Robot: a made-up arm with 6 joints. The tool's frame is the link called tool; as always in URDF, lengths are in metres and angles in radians. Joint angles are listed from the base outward. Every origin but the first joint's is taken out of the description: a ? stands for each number. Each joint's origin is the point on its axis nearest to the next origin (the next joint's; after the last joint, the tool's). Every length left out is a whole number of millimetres.
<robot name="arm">
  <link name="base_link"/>
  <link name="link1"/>
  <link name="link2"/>
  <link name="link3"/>
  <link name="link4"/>
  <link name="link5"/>
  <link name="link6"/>
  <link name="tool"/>
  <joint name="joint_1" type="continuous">
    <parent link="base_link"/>
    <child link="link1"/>
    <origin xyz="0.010 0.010 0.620"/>
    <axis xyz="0 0 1"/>
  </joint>
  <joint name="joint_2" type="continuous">
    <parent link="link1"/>
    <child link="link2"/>
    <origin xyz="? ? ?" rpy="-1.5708 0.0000 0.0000"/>
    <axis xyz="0 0 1"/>
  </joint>
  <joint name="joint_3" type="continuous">
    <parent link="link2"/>
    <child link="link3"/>
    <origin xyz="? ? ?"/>
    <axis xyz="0 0 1"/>
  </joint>
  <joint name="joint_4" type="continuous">
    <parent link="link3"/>
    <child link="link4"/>
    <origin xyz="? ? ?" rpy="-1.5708 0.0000 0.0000"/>
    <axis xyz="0 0 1"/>
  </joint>
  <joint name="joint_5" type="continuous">
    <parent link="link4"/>
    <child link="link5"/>
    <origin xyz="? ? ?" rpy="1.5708 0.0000 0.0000"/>
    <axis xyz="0 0 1"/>
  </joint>
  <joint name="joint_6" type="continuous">
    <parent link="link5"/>
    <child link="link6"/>
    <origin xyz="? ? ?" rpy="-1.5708 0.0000 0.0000"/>
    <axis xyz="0 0 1"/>
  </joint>
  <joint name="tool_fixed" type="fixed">
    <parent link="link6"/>
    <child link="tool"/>
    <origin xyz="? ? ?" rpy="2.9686 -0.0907 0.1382"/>
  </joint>
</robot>
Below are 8 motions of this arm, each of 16 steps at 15 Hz.
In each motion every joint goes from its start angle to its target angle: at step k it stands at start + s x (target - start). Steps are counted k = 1, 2, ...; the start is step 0. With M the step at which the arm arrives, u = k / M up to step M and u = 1 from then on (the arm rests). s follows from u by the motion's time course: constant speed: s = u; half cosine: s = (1 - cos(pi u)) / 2; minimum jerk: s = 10 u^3 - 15 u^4 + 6 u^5.
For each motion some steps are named. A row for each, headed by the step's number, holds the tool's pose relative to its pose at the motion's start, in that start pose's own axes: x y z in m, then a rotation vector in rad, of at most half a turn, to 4 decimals.
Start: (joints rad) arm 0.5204 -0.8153 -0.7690 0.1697 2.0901 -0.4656
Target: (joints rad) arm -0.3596 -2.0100 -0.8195 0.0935 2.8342 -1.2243
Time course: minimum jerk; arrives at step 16
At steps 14, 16:
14: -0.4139 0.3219 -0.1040 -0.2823 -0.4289 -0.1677
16: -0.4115 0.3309 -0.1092 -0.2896 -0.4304 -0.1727

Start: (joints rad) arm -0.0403 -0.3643 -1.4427 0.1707 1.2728 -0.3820
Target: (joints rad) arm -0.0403 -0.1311 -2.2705 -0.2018 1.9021 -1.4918
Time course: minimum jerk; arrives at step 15
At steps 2, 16:
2: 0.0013 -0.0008 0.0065 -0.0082 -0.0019 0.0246
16: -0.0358 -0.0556 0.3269 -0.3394 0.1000 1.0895

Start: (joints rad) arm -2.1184 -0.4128 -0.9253 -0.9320 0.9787 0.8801
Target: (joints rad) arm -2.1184 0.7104 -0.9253 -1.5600 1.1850 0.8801
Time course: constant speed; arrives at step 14
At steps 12, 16:
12: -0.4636 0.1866 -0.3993 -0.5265 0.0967 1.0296
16: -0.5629 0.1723 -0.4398 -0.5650 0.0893 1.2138

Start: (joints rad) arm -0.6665 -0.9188 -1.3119 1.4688 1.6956 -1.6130
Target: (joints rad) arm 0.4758 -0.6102 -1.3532 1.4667 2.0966 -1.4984
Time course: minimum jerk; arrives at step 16
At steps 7, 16:
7: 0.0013 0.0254 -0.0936 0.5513 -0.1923 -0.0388
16: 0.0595 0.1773 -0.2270 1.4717 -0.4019 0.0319

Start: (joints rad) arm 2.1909 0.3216 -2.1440 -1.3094 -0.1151 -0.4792
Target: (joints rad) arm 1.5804 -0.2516 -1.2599 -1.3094 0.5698 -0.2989
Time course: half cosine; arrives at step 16
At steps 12, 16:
12: -0.3877 0.0902 0.2486 0.4080 1.0699 0.1724
16: -0.4313 0.1015 0.3201 0.4584 1.2615 0.2025

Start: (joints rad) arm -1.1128 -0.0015 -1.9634 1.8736 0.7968 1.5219
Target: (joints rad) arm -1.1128 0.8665 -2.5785 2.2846 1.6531 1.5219
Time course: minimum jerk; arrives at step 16
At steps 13, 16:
13: 0.3480 0.1805 -0.0188 -0.6745 0.2970 -0.3617
16: 0.3664 0.1848 -0.0133 -0.7067 0.3194 -0.3717

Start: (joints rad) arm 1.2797 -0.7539 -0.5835 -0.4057 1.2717 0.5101
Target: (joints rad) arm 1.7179 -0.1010 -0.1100 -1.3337 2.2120 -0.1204
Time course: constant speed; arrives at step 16
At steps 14, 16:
14: -0.2924 0.0265 -0.3827 -1.7030 0.4755 1.2471
16: -0.3226 -0.0015 -0.4055 -1.9766 0.5064 1.3246

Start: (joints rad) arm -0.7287 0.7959 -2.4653 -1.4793 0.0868 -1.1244
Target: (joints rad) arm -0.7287 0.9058 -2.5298 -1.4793 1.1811 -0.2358
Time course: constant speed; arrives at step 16
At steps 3, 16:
3: 0.0067 0.0221 -0.0069 0.1813 0.1449 -0.1255
16: 0.0214 0.1167 -0.0118 0.6833 1.0552 -0.5345

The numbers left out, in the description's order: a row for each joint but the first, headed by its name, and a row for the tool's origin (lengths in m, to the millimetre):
joint_2: -0.020 0.020 0.000
joint_3: 0.050 -0.360 0.000
joint_4: 0.110 0.640 0.000
joint_5: -0.020 -0.010 0.000
joint_6: 0.060 0.080 0.000
tool: 0.010 -0.030 0.000

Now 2 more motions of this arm.
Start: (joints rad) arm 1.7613 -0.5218 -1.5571 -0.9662 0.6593 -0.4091
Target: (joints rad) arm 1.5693 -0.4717 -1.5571 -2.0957 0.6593 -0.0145
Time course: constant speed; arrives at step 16
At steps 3, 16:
3: -0.0159 -0.0005 -0.0214 -0.1430 0.0486 0.1003
16: -0.0853 -0.0216 -0.0989 -0.7272 0.1306 0.5793

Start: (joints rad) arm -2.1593 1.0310 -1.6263 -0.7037 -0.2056 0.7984
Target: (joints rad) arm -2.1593 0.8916 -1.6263 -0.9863 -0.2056 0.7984
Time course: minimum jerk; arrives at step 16
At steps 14, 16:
14: 0.0771 0.0274 0.0724 0.0211 -0.1392 0.2760
16: 0.0782 0.0278 0.0737 0.0211 -0.1415 0.2805

